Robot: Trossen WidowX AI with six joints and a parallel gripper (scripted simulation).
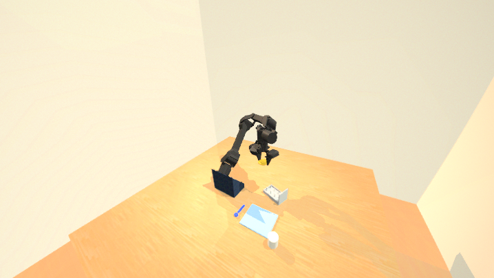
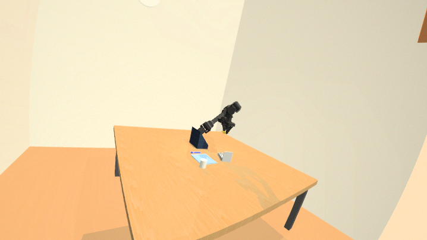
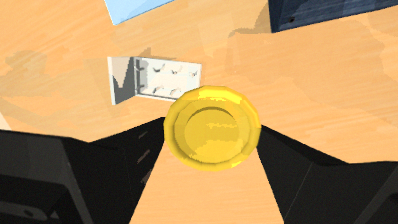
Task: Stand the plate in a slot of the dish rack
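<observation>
Now: the dish rack 15 cm below my gripper tip, 9 cm ahead of it and 3 cm to the right of it. Also, from my gripper tip: light blue mat: 22 cm to the right, 18 cm below, 8 cm ahead; then blue spoon: 23 cm to the right, 17 cm below, 3 cm behind; then yellow plate: 1 cm above.
</observation>
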